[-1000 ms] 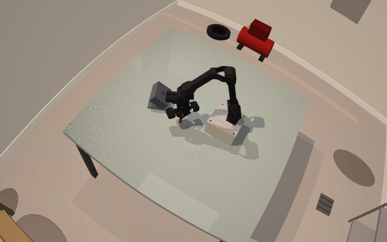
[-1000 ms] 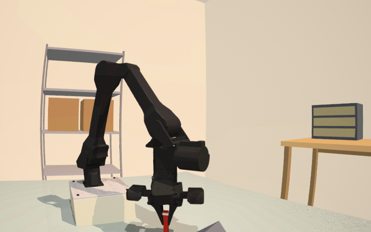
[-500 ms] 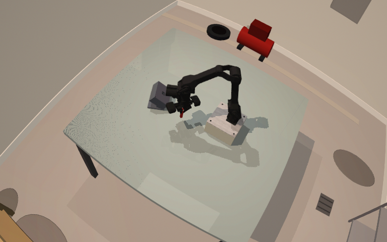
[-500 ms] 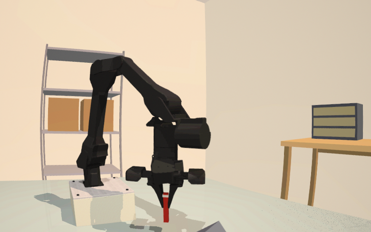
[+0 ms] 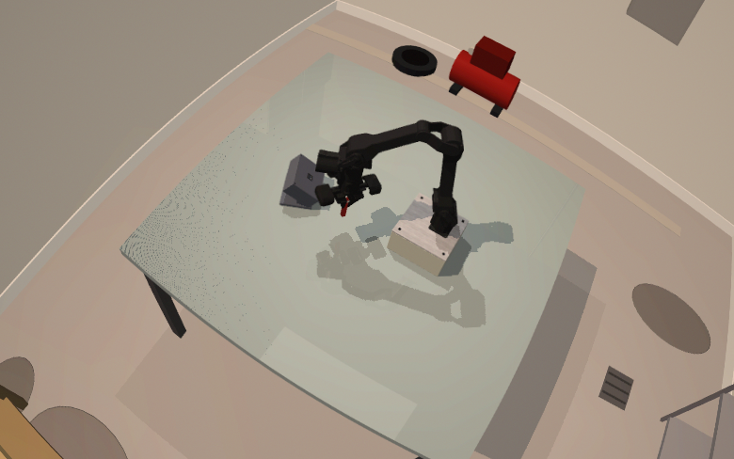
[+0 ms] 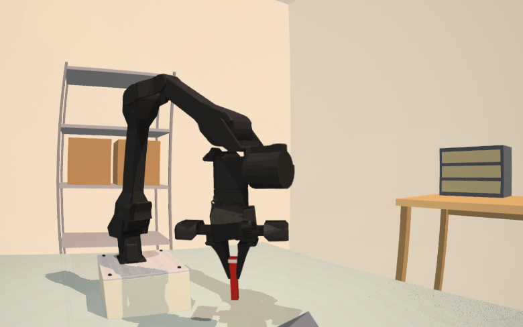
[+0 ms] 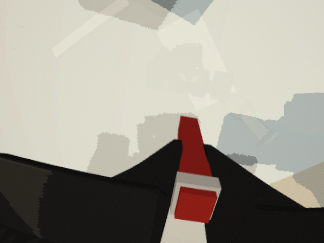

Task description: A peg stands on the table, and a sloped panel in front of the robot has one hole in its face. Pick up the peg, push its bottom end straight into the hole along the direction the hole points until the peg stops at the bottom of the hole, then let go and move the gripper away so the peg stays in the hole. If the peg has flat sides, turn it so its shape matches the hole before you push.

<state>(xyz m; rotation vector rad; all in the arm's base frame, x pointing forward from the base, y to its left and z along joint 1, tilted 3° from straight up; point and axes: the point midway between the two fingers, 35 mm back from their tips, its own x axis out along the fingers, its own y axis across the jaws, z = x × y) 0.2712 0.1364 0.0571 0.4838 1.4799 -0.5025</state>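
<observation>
The grey sloped panel lies 18 cm ahead of my gripper tip, 6 cm below it and 5 cm to the right of it. Also, from my gripper tip: peg: 2 cm above.
</observation>
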